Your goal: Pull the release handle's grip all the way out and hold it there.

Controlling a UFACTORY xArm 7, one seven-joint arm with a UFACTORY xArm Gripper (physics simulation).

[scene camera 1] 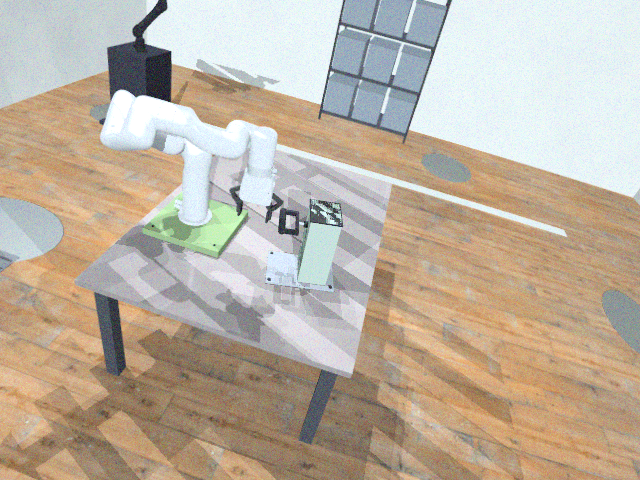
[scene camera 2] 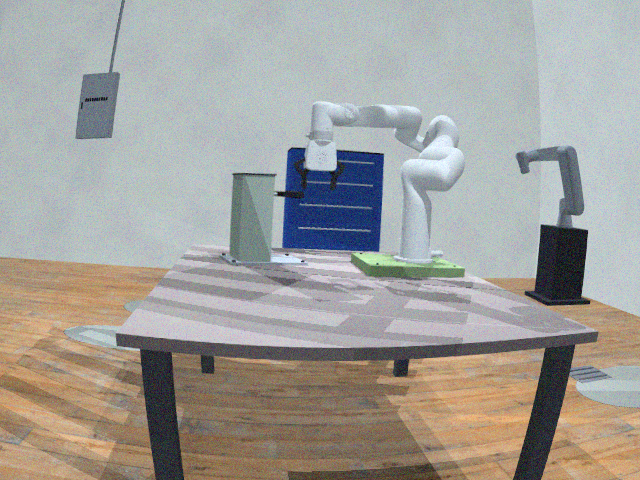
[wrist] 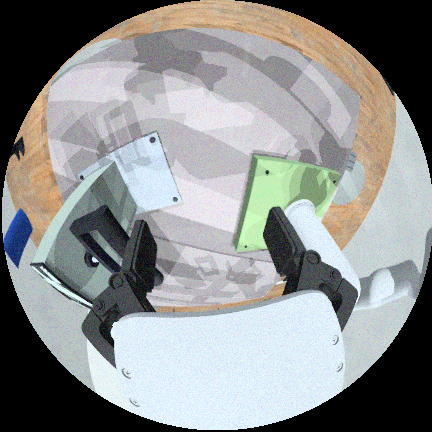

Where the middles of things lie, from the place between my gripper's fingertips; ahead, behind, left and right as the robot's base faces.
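Labels:
Base plate [scene camera 1: 281,267]: 22 cm below my hand, 17 cm ahead of it, 9 cm to the left of it.

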